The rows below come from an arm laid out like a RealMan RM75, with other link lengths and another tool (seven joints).
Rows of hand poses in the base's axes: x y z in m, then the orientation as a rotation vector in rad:
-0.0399 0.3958 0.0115 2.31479 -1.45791 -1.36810
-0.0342 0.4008 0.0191 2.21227 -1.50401 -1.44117
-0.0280 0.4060 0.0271 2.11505 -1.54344 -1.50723
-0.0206 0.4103 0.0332 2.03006 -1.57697 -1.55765
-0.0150 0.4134 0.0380 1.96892 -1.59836 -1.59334
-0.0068 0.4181 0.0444 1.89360 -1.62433 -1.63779
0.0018 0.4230 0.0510 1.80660 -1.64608 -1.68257
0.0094 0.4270 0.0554 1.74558 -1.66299 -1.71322
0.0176 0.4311 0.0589 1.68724 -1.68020 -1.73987
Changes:
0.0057 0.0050 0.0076 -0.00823 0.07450 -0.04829
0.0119 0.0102 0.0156 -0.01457 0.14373 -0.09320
0.0193 0.0145 0.0217 -0.02226 0.20139 -0.13229
0.0249 0.0176 0.0265 -0.02684 0.24285 -0.15953
0.0331 0.0223 0.0329 -0.03035 0.29333 -0.19426
0.0417 0.0272 0.0395 -0.03758 0.35188 -0.22874
0.0493 0.0312 0.0439 -0.04159 0.39165 -0.25501
0.0575 0.0353 0.0474 -0.04619 0.42832 -0.28107

